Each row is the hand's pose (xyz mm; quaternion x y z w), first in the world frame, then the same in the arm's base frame.
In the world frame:
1: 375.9 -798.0 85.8 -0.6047 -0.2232 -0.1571 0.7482
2: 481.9 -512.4 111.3 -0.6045 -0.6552 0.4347 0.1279
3: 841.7 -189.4 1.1 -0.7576 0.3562 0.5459 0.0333
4: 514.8 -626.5 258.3 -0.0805 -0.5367 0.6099 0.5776
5: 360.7 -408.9 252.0 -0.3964 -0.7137 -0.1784 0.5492
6: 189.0 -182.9 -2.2 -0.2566 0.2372 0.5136 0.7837
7: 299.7 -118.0 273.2 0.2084 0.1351 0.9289 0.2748
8: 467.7 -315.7 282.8 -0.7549 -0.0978 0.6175 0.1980
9: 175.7 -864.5 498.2 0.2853 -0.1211 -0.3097 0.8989
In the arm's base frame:
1: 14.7 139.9 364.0 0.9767 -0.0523 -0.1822 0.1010
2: 15.8 -16.0 101.0 0.3552 -0.1612 -0.8993 0.1978
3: 144.7 -431.3 -137.4 0.1881 -0.7263 -0.1735 0.6380
4: 151.6 114.0 121.0 -0.4127 0.4202 0.6798 0.4370
5: -50.0 114.2 -53.6 -0.7831 -0.2808 0.5437 0.1109
6: -387.5 -54.6 -106.6 -0.5932 0.7887 0.0189 0.1604
7: -188.0 50.8 -310.1 0.1501 0.8799 0.2357 0.3844
8: 19.7 37.0 -154.9 0.3612 -0.6156 -0.5597 0.4211
9: 72.7 575.9 218.7 -0.7080 -0.0978 -0.2433 0.6558

